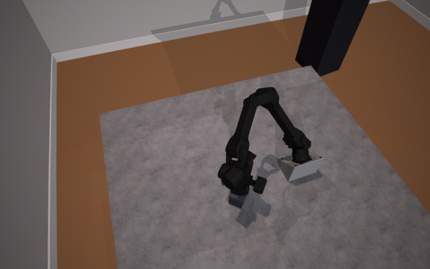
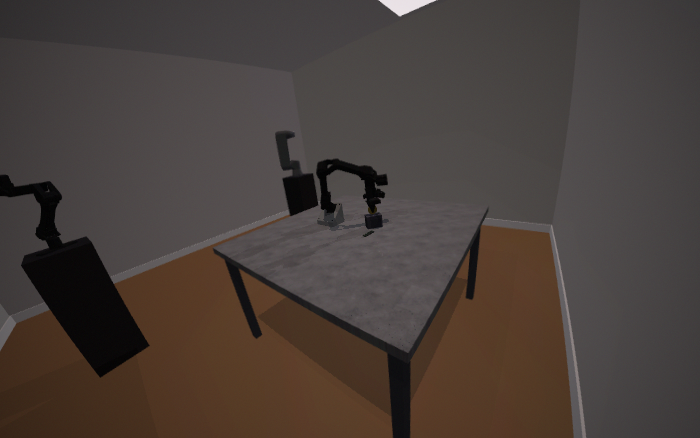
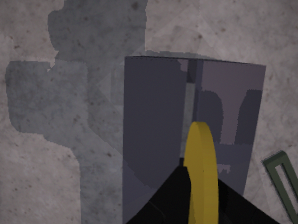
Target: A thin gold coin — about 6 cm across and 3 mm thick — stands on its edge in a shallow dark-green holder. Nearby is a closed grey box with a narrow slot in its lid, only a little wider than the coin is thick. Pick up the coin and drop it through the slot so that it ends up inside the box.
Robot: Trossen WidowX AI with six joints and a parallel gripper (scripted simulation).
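The gold coin lies 20 mm above my gripper tip.
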